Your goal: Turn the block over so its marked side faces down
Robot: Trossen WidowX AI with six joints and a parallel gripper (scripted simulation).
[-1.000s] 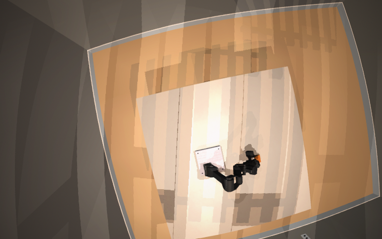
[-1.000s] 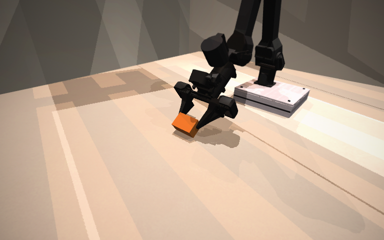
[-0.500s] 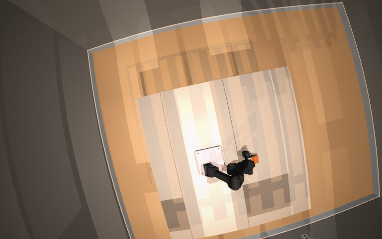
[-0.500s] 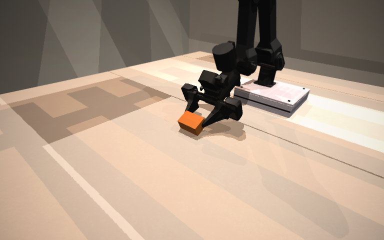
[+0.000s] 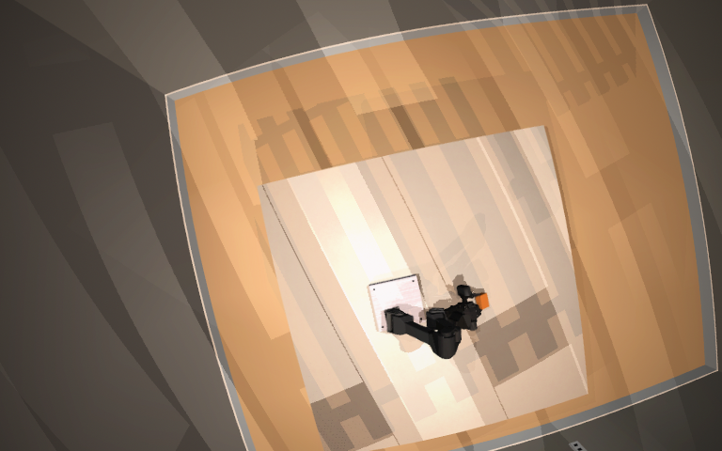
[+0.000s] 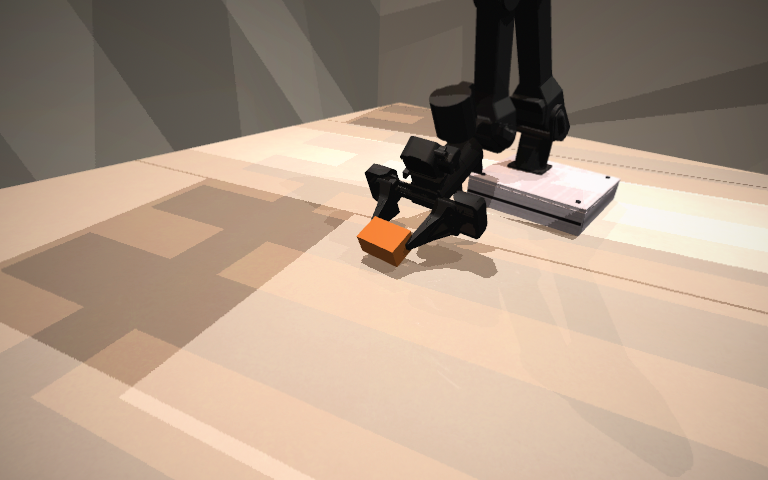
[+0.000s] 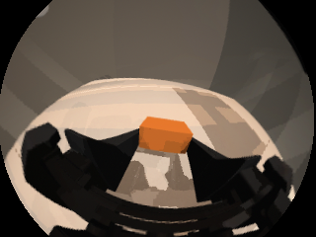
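Now: the orange block 1 cm below my gripper tip.
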